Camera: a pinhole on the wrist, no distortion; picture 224 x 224 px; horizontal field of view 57.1 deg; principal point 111.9 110.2 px. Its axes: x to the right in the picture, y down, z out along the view. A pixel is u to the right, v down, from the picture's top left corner.
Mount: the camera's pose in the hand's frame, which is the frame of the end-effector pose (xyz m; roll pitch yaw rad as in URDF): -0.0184 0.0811 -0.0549 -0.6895 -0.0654 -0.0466
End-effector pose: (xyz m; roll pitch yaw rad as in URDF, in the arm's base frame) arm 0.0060 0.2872 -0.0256 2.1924 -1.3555 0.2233
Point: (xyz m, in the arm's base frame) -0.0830 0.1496 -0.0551
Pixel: 51 110
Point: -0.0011 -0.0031 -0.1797
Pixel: 12 42
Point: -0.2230 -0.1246 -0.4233
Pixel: outside the picture
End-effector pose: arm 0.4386 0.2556 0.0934 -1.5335 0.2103 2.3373
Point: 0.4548 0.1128 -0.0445
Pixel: 35 72
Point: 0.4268 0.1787 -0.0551
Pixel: 123 92
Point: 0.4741 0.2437 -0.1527
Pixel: outside the picture
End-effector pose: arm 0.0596 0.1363 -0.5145 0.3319 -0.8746 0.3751
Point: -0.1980 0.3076 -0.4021
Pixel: 106 160
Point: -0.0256 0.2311 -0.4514
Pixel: 195 92
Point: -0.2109 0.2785 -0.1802
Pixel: 190 111
